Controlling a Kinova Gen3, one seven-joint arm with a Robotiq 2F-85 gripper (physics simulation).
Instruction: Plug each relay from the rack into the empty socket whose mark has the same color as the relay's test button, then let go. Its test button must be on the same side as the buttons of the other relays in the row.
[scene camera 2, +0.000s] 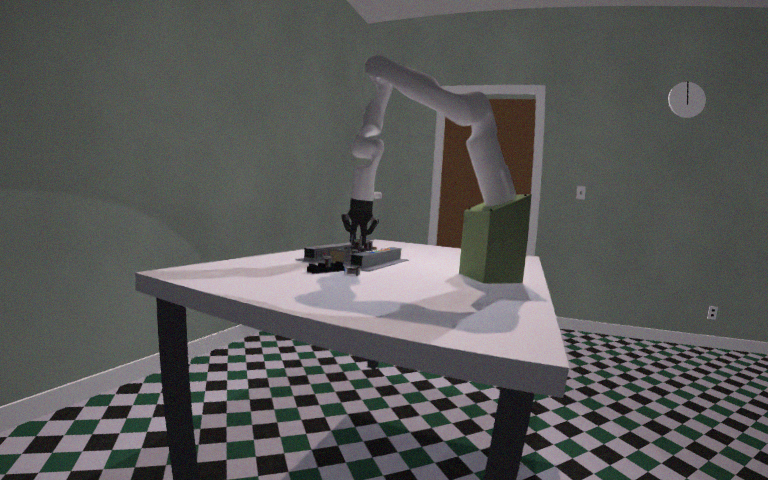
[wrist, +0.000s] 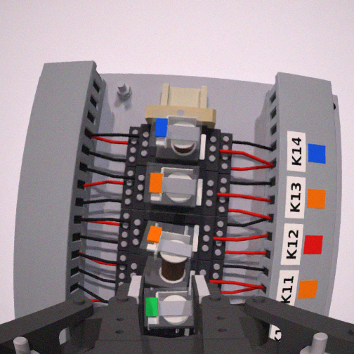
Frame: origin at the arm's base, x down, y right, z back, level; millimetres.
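Where they show: gripper, fingertip midpoint: (scene camera 2: 357, 245); arm's base at its link origin: (scene camera 2: 500, 201).
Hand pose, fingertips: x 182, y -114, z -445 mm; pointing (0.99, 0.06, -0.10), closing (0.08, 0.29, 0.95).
Note:
Each offset is from my fingertips to the top centre of the thing. "spot": to the spot under its first point. Level surfaces: height alone.
My gripper (scene camera 2: 357, 244) (wrist: 167, 290) is shut on a clear relay with a green test button (wrist: 168, 310) on its left, in the wrist view. Just ahead, a relay with an orange button (wrist: 172, 250) is tilted toward the K12 position, its brown coil showing; the held relay is close behind it, and contact cannot be told. Relays with an orange button (wrist: 176, 186) at K13 and a blue button (wrist: 181, 134) at K14 stand in the row, buttons left. Marks: K14 blue (wrist: 316, 153), K13 orange (wrist: 316, 199), K12 red (wrist: 313, 245), K11 orange (wrist: 307, 289). The held relay's underside is hidden.
Grey wire ducts (wrist: 55, 190) (wrist: 304, 107) flank the row, with red and black wires between. A beige end block (wrist: 181, 115) closes the far end. In the scene view, a black rack {spot: dx +37, dy -284, dz +98 mm} (scene camera 2: 314, 268) and a small relay-like object {dx +29, dy -206, dz +164 mm} (scene camera 2: 352, 271) are on the table {dx +50 mm} (scene camera 2: 237, 288).

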